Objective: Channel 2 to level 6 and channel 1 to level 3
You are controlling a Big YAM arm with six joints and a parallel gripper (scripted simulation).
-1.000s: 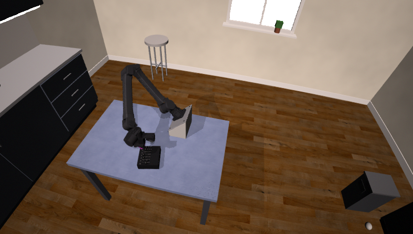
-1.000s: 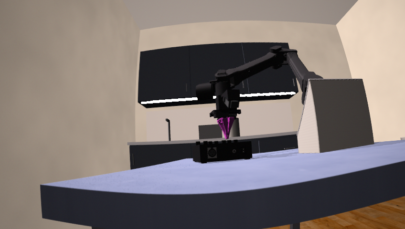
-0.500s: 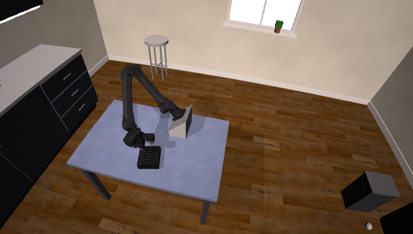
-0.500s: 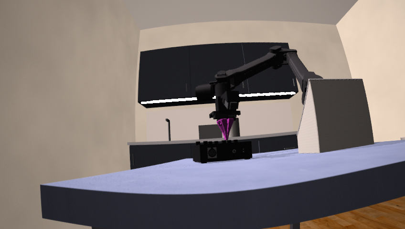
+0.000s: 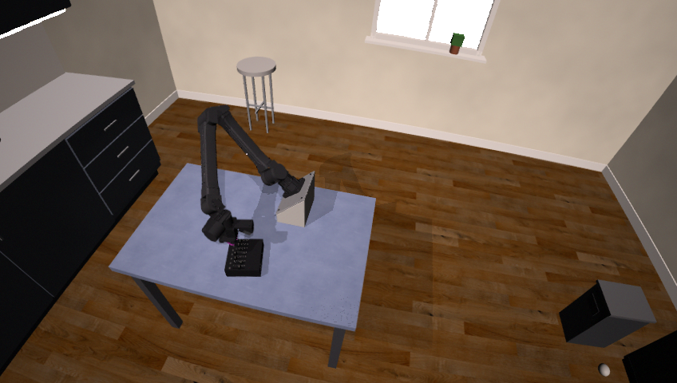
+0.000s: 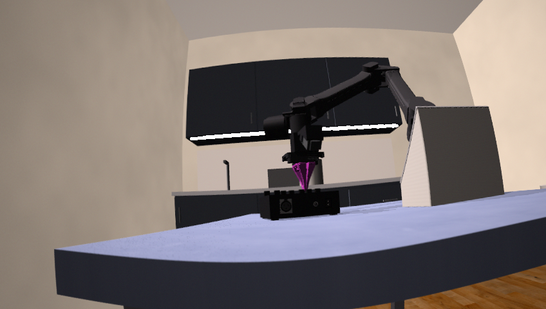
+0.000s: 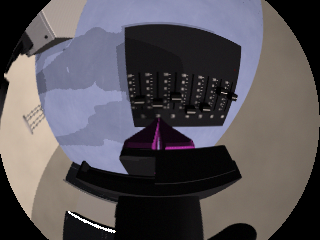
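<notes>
Right now my hand is 3 cm past the fader, 2 cm to the right of it and 1 cm above it.
</notes>
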